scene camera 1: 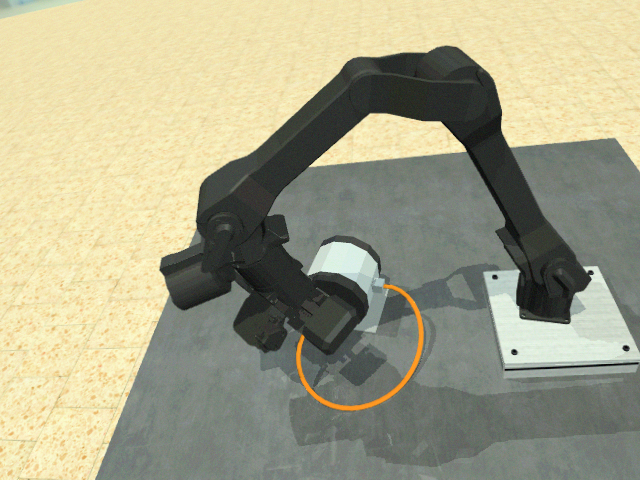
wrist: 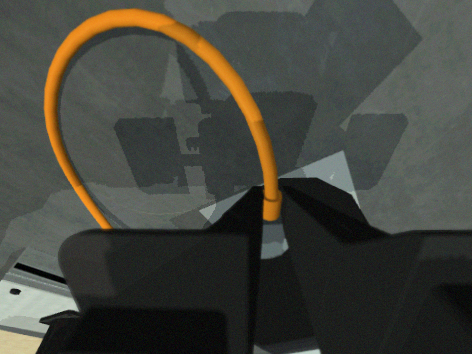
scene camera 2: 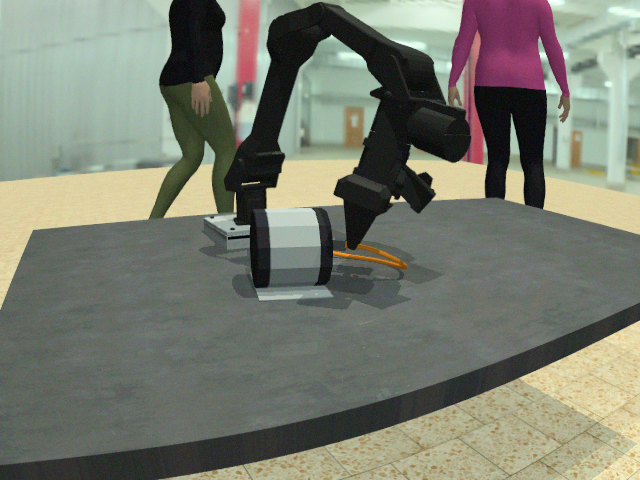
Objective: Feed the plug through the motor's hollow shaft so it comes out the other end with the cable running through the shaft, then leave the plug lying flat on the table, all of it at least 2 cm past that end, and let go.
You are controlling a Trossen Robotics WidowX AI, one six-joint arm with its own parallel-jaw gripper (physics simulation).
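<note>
The motor is a white drum with black ends, lying with its axis level. An orange cable loops from a small grey block on the motor's side round to the plug. My gripper is shut on the grey plug, beside the motor's near black end and at about the shaft's height above the table. In the wrist view the plug points at that end, with a light patch, seemingly the shaft opening, behind it. The fingers hide much of the plug; whether its tip is inside cannot be told.
The motor stands on a pale foot plate on the dark grey table. The arm's metal base plate is bolted to the right in scene camera 1. Two people stand behind the table in scene camera 2.
</note>
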